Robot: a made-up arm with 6 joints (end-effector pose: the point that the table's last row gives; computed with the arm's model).
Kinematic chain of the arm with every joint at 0, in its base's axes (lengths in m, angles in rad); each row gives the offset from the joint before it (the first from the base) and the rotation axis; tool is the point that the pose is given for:
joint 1: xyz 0 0 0.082 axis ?
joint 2: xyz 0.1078 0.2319 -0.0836 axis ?
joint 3: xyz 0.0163 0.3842 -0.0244 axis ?
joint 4: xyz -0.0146 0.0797 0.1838 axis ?
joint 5: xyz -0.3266 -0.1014 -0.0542 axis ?
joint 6: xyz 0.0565 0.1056 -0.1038 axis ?
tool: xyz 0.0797 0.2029 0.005
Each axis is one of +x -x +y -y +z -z.
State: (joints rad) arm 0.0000 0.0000 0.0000 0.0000 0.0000 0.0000
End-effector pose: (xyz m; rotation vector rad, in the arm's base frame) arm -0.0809 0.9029 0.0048 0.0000 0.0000 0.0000
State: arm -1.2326 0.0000 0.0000 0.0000 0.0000 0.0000
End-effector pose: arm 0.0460 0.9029 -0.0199 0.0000 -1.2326 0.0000
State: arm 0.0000 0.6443 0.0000 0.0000 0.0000 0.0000
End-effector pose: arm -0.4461 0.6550 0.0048 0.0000 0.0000 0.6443
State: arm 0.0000 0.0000 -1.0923 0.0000 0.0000 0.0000
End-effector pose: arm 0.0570 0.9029 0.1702 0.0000 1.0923 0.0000
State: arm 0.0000 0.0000 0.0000 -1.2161 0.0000 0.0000
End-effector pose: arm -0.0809 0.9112 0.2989 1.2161 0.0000 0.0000
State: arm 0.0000 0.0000 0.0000 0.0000 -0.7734 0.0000
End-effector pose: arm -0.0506 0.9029 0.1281 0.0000 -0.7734 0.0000
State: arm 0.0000 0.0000 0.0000 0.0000 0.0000 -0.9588
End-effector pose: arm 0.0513 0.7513 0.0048 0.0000 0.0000 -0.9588
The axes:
joint 1: +y
joint 2: +z
joint 3: -y
joint 4: -x
joint 5: +y
joint 6: +z

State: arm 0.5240 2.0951 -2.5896 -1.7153 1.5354 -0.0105
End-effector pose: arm -0.7568 0.4411 0.2489 0.8813 -2.6400 1.2059
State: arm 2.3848 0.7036 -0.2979 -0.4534 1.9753 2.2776
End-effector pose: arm 0.4066 0.3289 0.1164 -1.5815 -0.1597 1.2518
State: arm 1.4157 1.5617 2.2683 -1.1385 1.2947 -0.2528
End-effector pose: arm -0.6539 0.3195 0.6537 1.8785 -0.1915 1.2663
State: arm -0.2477 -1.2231 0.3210 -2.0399 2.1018 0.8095
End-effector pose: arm 0.2396 0.8043 0.2427 1.0057 -0.2450 1.8803
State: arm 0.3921 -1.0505 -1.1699 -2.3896 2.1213 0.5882
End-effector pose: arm 0.5858 0.2473 0.2958 2.5970 -0.9647 0.7251
